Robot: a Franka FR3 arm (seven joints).
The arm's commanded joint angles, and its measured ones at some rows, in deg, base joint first. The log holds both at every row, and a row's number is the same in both.
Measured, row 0: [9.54 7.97 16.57 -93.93 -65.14 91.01 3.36]
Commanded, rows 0 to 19: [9.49 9.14 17.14 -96.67 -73.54 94.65 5.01]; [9.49 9.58 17.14 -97.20 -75.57 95.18 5.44]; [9.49 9.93 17.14 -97.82 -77.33 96.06 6.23]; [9.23 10.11 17.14 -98.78 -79.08 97.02 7.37]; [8.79 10.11 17.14 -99.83 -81.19 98.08 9.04]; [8.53 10.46 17.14 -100.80 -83.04 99.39 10.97]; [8.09 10.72 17.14 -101.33 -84.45 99.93 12.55]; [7.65 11.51 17.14 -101.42 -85.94 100.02 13.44]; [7.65 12.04 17.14 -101.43 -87.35 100.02 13.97]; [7.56 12.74 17.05 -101.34 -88.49 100.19 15.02]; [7.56 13.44 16.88 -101.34 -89.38 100.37 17.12]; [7.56 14.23 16.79 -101.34 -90.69 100.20 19.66]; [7.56 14.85 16.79 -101.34 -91.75 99.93 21.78]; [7.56 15.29 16.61 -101.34 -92.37 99.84 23.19]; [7.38 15.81 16.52 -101.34 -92.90 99.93 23.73]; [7.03 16.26 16.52 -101.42 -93.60 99.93 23.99]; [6.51 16.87 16.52 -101.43 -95.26 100.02 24.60]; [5.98 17.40 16.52 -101.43 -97.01 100.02 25.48]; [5.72 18.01 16.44 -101.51 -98.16 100.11 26.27]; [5.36 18.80 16.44 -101.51 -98.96 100.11 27.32]
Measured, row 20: [7.42 17.17 15.90 -100.80 -94.70 99.01 23.65]
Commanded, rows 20 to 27: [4.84 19.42 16.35 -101.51 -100.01 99.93 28.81]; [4.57 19.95 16.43 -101.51 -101.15 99.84 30.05]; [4.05 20.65 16.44 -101.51 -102.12 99.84 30.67]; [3.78 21.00 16.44 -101.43 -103.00 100.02 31.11]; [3.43 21.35 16.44 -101.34 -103.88 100.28 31.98]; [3.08 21.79 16.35 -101.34 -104.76 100.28 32.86]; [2.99 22.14 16.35 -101.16 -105.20 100.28 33.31]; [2.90 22.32 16.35 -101.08 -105.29 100.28 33.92]
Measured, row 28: [4.16 21.65 15.82 -100.94 -102.58 99.19 31.06]
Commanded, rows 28 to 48: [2.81 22.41 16.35 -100.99 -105.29 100.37 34.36]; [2.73 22.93 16.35 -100.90 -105.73 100.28 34.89]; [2.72 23.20 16.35 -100.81 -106.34 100.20 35.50]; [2.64 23.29 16.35 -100.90 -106.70 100.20 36.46]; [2.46 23.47 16.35 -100.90 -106.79 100.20 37.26]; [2.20 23.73 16.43 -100.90 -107.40 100.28 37.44]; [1.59 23.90 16.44 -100.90 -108.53 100.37 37.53]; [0.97 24.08 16.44 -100.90 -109.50 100.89 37.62]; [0.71 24.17 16.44 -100.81 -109.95 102.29 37.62]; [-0.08 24.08 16.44 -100.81 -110.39 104.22 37.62]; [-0.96 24.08 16.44 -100.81 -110.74 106.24 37.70]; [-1.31 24.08 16.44 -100.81 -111.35 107.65 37.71]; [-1.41 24.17 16.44 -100.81 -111.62 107.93 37.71]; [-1.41 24.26 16.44 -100.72 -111.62 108.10 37.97]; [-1.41 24.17 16.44 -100.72 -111.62 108.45 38.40]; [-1.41 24.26 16.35 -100.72 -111.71 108.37 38.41]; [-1.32 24.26 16.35 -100.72 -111.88 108.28 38.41]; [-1.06 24.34 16.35 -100.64 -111.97 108.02 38.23]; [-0.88 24.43 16.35 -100.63 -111.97 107.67 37.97]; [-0.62 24.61 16.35 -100.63 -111.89 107.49 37.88]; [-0.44 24.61 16.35 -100.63 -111.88 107.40 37.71]
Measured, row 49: [-0.35 23.81 15.96 -100.91 -109.73 107.21 36.67]
